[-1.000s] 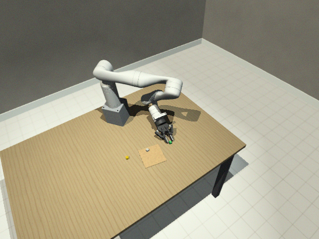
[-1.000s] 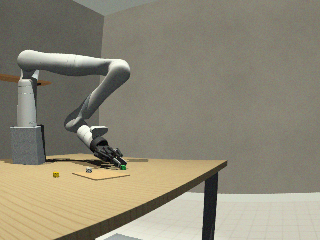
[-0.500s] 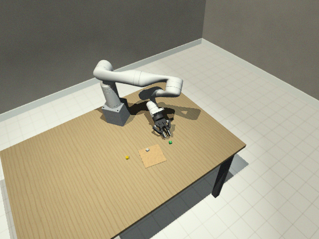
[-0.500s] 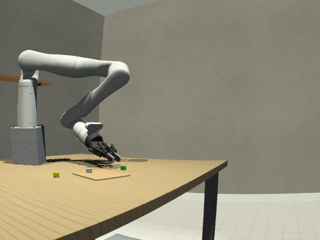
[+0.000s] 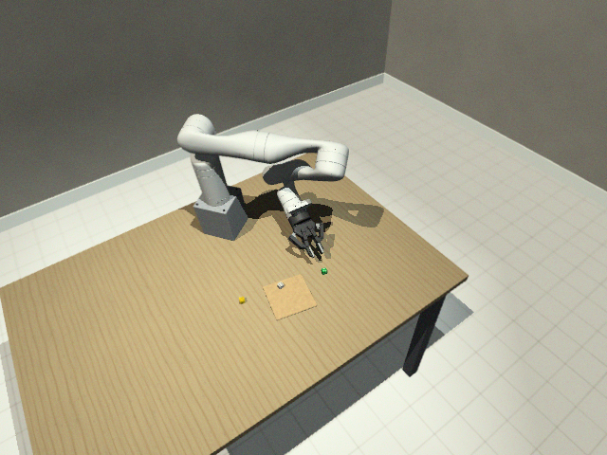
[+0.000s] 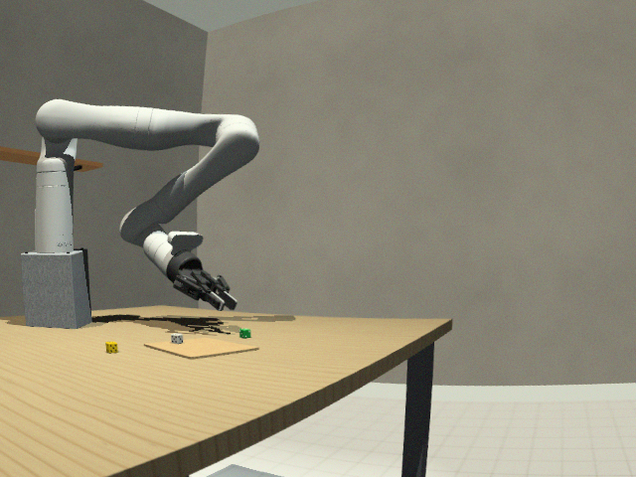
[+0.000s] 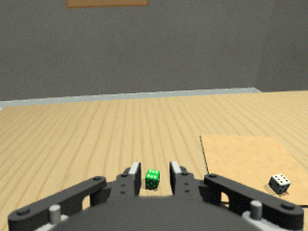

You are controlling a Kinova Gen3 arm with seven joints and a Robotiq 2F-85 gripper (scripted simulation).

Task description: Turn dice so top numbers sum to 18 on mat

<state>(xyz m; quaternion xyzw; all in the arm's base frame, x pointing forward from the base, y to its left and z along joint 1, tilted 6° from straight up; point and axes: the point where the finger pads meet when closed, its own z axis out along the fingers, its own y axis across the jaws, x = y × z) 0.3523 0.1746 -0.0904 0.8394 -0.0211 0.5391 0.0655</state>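
My gripper is now 5 cm short of the green die and 6 cm above it. Round my hand: yellow die 1 cm behind, 29 cm to the right, 6 cm below; then white die 2 cm ahead, 16 cm to the right, 5 cm below; then tan mat 6 cm ahead, 15 cm to the right, 6 cm below.
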